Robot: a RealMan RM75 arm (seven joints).
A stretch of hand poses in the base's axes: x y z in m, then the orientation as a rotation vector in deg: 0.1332 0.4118 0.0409 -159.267 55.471 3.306; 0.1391 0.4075 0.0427 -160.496 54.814 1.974; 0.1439 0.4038 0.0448 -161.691 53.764 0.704; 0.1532 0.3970 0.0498 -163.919 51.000 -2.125; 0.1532 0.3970 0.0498 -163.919 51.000 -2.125; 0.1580 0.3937 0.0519 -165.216 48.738 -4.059; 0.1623 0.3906 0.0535 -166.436 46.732 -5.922; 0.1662 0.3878 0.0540 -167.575 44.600 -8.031; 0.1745 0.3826 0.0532 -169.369 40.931 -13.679; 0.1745 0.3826 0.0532 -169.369 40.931 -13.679
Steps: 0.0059 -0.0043 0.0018 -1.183 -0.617 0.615; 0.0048 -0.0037 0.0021 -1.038 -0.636 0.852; 0.0093 -0.0068 0.0050 -1.861 -1.558 2.054; 0.0000 0.0000 0.0000 0.000 0.000 0.000; 0.0048 -0.0033 0.0021 -1.025 -1.145 1.584; 0.0043 -0.0031 0.0016 -1.048 -1.067 1.399; 0.0039 -0.0028 0.0005 -1.042 -1.235 1.446; 0.0083 -0.0052 -0.0008 -2.229 -3.353 2.359; 0.0000 0.0000 0.0000 0.000 0.000 0.000
